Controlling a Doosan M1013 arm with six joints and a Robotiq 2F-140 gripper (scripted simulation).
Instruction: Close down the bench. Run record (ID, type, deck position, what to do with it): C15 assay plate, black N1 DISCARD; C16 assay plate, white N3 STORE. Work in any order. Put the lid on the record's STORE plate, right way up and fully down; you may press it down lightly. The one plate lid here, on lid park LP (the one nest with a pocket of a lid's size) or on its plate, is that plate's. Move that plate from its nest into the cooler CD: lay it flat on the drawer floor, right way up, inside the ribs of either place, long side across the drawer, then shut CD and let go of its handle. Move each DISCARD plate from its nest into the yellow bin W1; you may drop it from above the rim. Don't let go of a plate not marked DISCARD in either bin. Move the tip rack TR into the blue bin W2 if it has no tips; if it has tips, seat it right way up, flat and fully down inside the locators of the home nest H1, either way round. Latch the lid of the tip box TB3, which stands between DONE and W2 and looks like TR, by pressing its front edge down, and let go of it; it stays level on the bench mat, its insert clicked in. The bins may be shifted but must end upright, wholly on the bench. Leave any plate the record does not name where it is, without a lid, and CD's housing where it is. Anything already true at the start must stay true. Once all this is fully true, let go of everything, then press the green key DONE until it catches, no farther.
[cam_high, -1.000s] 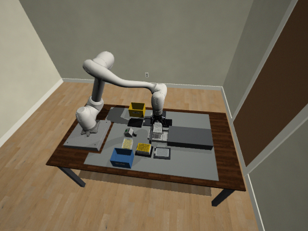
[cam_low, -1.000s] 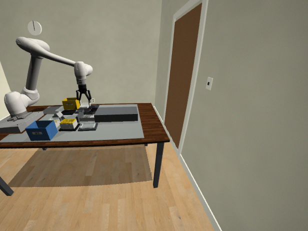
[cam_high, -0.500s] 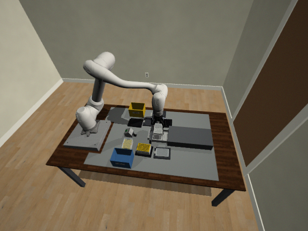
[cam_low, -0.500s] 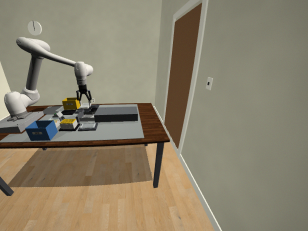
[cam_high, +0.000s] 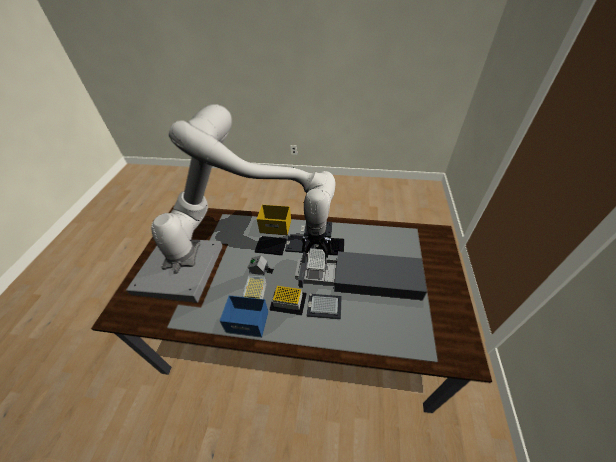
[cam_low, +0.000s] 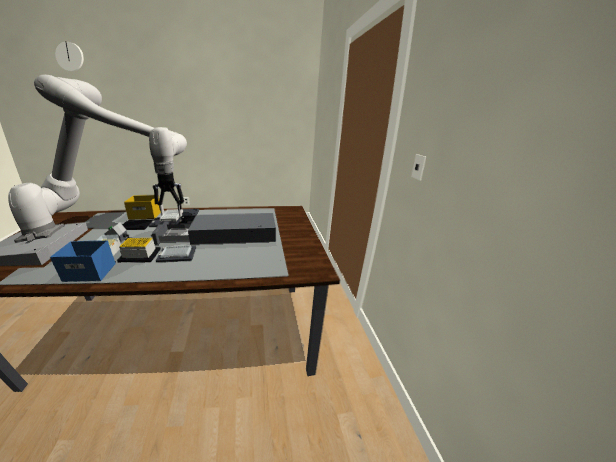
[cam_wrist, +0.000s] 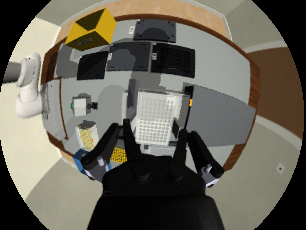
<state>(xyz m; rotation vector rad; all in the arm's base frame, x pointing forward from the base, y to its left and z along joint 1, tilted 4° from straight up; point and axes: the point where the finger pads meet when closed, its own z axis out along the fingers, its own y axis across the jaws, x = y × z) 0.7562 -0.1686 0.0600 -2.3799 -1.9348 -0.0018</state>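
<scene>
Now: the cooler drawer 12 cm below my hand, 3 cm ahead of it and 1 cm to the right of it. From my hand the other things lie so: white plate: 2 cm below; then plate lid: 1 cm below; then black plate: 18 cm to the left, 13 cm below, 9 cm ahead.
</scene>
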